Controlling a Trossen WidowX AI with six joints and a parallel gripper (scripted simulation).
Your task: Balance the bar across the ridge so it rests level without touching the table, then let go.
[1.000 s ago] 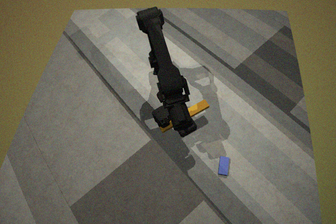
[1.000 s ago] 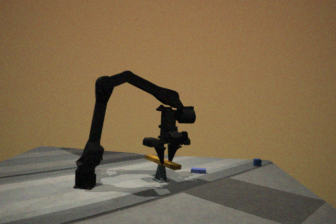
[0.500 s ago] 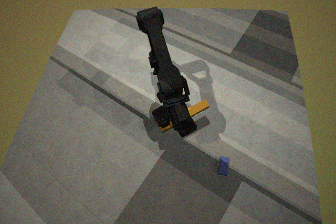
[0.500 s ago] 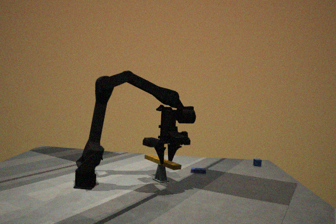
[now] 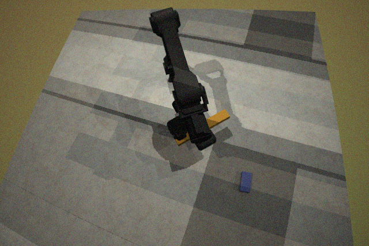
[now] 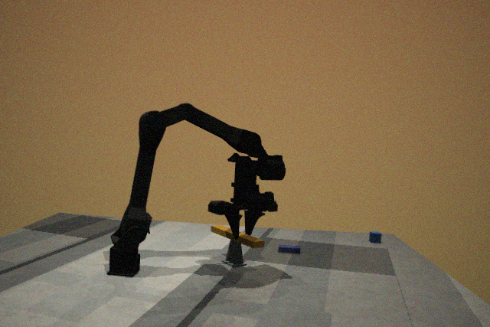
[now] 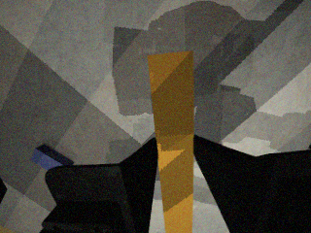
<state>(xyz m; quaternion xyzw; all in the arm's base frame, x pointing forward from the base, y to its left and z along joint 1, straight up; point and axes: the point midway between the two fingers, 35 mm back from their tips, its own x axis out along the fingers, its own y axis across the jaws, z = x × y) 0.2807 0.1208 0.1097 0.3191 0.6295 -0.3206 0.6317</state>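
Now: the yellow bar 2 cm to the left of my gripper tip and 2 cm behind it. Also, from my gripper tip: flat blue block: 19 cm to the left, 14 cm ahead, 7 cm below; small blue cube: 46 cm ahead, 38 cm to the left, 6 cm below.
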